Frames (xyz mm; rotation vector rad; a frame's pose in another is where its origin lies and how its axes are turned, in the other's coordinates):
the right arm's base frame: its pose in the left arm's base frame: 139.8 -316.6 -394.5 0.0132 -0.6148 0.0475
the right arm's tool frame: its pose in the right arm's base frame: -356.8 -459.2 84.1 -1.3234 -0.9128 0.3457
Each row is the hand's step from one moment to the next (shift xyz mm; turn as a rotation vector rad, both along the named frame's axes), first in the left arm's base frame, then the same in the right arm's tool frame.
Working: the left arm's base frame: its pose in the right arm's tool frame: 954.5 43.5 166.0 1.4218 1.4546 0.0439

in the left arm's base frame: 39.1 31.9 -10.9 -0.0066 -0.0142 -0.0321
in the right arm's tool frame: 25.4 44.9 1.4 -0.0329 0.0103 0.0092
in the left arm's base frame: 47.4 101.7 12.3 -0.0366 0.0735 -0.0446
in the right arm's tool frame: 92.0 57.5 31.1 0.0127 0.0212 0.0901
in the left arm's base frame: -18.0 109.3 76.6 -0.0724 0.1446 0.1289
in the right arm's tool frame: 122.9 -27.6 47.7 0.1682 -0.0891 0.0808
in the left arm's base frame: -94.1 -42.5 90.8 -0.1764 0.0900 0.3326
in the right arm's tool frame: 5.7 -137.0 -10.0 0.2375 -0.3051 0.0187
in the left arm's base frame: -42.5 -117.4 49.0 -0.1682 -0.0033 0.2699
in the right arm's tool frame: -61.3 -95.4 -71.6 0.1325 -0.2885 -0.0188
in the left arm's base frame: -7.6 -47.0 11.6 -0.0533 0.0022 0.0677
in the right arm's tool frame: -27.4 -26.4 -30.9 0.0325 -0.0797 0.0041
